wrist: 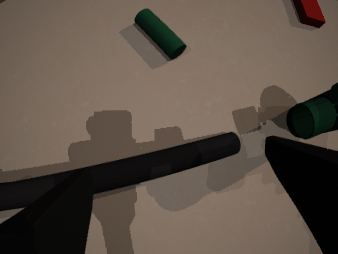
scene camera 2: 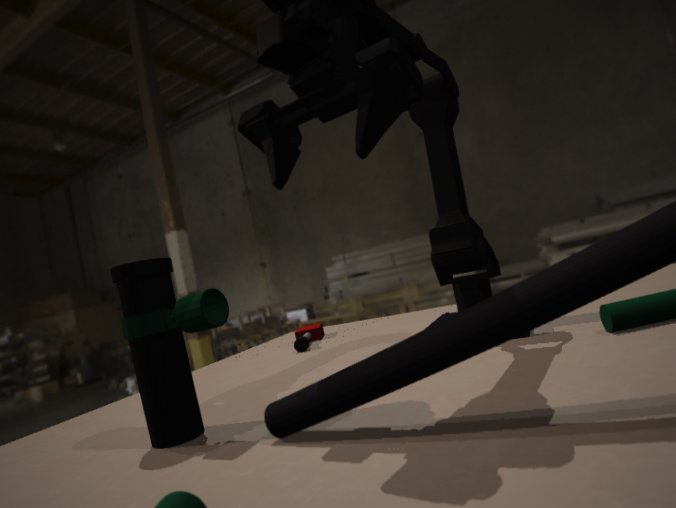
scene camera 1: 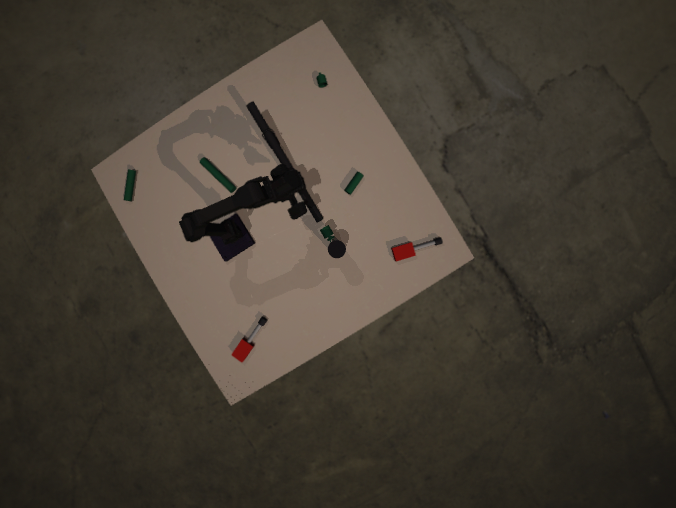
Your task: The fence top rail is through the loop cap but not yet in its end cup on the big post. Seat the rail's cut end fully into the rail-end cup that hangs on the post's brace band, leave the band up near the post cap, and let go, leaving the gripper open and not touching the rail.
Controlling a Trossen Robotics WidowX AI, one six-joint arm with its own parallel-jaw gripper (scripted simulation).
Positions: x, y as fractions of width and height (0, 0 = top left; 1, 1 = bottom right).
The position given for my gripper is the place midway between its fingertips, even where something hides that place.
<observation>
my gripper: wrist 0.53, 0.64; scene camera 2 0.47, 0.34; scene camera 1 0.45, 0.38
</observation>
